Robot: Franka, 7 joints.
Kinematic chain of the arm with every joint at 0, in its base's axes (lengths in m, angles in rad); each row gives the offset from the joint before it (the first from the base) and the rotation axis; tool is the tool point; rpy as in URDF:
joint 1: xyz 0 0 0.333 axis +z
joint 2: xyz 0 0 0 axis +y
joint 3: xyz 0 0 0.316 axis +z
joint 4: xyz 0.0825 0 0 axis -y
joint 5: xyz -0.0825 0 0.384 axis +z
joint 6: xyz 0 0 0 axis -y
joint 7: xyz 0.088 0 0 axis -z
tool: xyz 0 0 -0.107 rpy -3.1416 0 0
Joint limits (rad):
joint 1: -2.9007..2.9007
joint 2: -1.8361..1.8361
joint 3: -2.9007..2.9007
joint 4: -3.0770..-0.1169
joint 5: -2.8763..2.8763
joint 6: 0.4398..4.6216
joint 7: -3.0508..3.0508
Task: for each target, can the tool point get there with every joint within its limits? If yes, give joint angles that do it. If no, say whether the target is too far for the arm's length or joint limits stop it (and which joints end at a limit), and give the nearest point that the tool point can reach.
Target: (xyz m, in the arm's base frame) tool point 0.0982 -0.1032 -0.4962
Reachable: no: joint limits stop it (at a limit: joint 2) | nearest point 0.1196 -0.1257 -0.3493 | short by 0.150 m
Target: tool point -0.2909 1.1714 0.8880
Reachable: no: too far | nearest point -0.1879 0.7565 0.6914 | short by 0.471 m
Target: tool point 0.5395 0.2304 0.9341
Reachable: yes | joints -0.2897 0.7067 1.7949 -0.7534 1.5586 2.7259 -1.9307
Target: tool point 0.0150 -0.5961 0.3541
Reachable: yes | joints -0.4359 1.3797 -1.7406 -1.7793 1.2321 1.2986 1.5602
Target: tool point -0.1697 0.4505 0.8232
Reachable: yes | joints 1.8210 -0.1268 0.3289 -1.5419 -1.6871 1.3422 2.1221
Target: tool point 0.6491 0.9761 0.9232
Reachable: no: too far | nearest point 0.4243 0.6381 0.7188 | short by 0.455 m
